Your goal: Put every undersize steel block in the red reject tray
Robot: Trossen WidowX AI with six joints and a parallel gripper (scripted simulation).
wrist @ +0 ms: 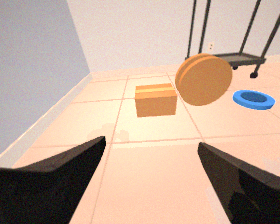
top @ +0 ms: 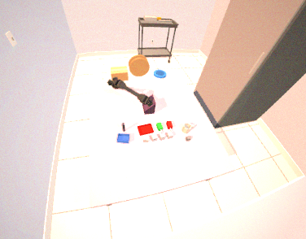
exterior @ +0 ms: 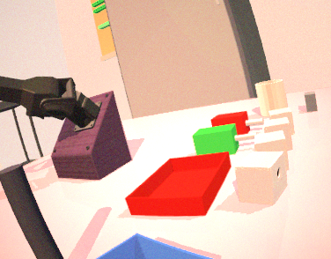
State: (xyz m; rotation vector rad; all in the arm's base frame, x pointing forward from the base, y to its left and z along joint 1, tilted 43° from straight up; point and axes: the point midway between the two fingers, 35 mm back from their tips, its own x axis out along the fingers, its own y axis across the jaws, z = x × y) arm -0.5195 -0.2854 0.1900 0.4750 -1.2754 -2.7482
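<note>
My gripper tip is now 83 cm short of the green GO gauge, 39 cm to the right of it and 1 cm above it. The rest, counted from my gripper tip: red gauge: 83 cm ahead, 49 cm to the left, 1 cm below; red reject tray: 80 cm ahead, 24 cm to the left, 3 cm below; blue tray: 87 cm ahead, 2 cm below, 1 cm to the left.
</note>
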